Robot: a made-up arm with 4 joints.
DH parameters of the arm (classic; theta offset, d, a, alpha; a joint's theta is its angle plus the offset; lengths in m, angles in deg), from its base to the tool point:
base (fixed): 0 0.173 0 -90
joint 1: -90 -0.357 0.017 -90
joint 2: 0 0.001 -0.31 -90
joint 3: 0 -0.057 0.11 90
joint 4: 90 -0.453 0.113 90
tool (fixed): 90 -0.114 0 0
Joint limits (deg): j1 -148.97..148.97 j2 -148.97..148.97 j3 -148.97..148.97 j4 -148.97..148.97
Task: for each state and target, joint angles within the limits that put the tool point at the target. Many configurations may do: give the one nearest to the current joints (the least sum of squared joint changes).
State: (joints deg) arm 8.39 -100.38 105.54 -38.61
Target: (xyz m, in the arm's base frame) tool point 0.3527 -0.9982 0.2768
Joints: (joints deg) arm 23.46 -100.66 135.79 -27.99
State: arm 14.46 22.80 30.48 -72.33
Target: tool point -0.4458 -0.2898 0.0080
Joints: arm -3.42 55.59 0.96 -68.94
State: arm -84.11 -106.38 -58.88 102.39
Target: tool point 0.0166 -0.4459 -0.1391
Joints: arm -64.05 -133.23 -51.30 96.84
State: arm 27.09 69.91 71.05 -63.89
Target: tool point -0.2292 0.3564 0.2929
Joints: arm 35.04 94.05 74.25 -55.95
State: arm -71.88 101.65 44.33 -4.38
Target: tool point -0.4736 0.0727 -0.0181
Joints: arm -60.46 131.48 27.70 -1.67
